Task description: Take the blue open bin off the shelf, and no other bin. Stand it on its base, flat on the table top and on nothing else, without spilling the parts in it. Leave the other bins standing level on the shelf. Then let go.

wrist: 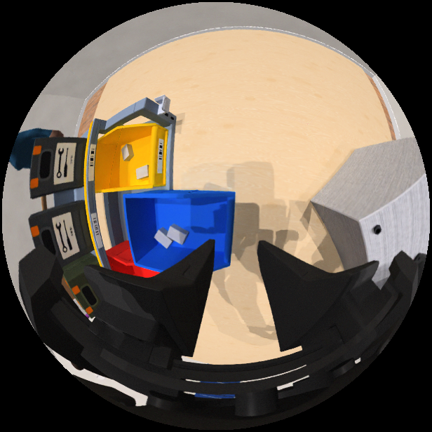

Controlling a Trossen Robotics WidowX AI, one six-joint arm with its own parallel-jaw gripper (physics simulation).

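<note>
The blue open bin (180, 210) is left of centre in the wrist view, in the row between the yellow bin (157, 160) and the red bin (120, 257). Its open top faces the camera, and a few pale grey blocks (171, 235) lie inside. It appears to be on the shelf (116, 220), but its base is hidden. My gripper (236, 245) is partly open. The left fingertip overlaps the inside of the blue bin in view; the right fingertip is beyond its front wall. The front edge shows between the fingertips, with no visible grip. The yellow bin holds pale blocks and looks level; the red bin is partly hidden.
The wooden table top (280, 100) extends beyond the shelf. A large grey box-like block (390, 185) stands at the right. Dark cases (57, 167) with tool labels are at the left behind the shelf. The shelf's grey frame rises beside the yellow bin.
</note>
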